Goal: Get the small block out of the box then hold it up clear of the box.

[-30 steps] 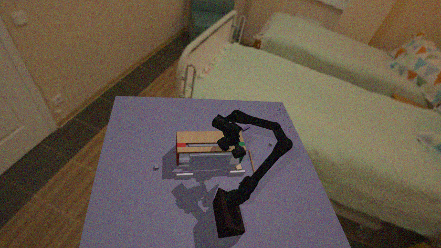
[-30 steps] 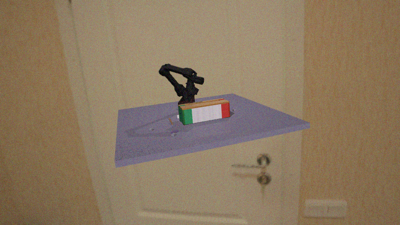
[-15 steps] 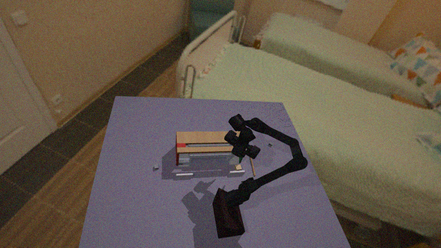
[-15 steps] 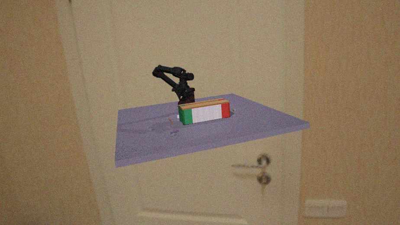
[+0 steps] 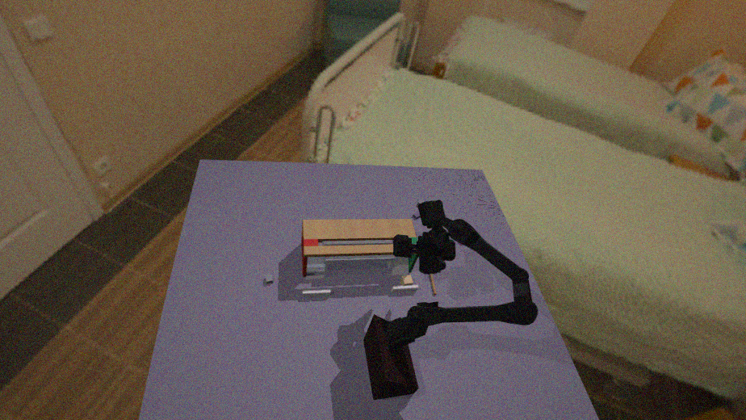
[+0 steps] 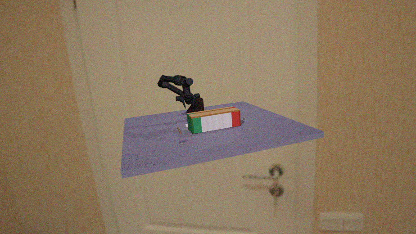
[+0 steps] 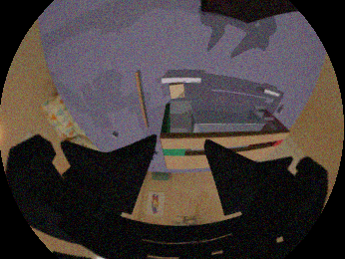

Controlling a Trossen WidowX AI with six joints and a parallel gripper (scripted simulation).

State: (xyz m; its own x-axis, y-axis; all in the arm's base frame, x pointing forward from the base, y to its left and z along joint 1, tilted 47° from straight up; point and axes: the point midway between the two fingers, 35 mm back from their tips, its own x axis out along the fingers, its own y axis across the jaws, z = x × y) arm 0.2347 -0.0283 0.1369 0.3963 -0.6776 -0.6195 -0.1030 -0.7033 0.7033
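Right now the tan block is 14 cm below my gripper tip and 2 cm behind it. From my gripper tip the other things lie so: box: 16 cm to the left, 10 cm below, 6 cm ahead; thin tan stick: 16 cm below, 11 cm to the right, 3 cm ahead.
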